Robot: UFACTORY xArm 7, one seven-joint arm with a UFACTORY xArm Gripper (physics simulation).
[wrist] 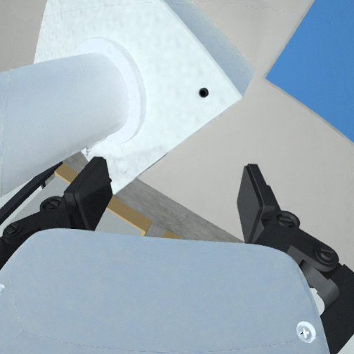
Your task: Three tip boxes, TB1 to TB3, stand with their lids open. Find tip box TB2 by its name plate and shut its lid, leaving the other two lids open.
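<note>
My gripper (173,179) is open, with its two black fingers wide apart and nothing between them. No tip box, lid or name plate can be made out in the wrist view, so I cannot tell where TB2 is. Part of a pale grey panel with a tan edge (129,214) shows behind and beside the left finger at the lower left. What it belongs to is hidden by the gripper body.
A white base plate (172,95) with a dark hole lies at the upper left and carries a thick white cylinder (60,105). A blue flat surface (317,70) is at the upper right. A grey wood-grained strip (172,202) runs diagonally beyond the fingers, beside the beige floor (215,145).
</note>
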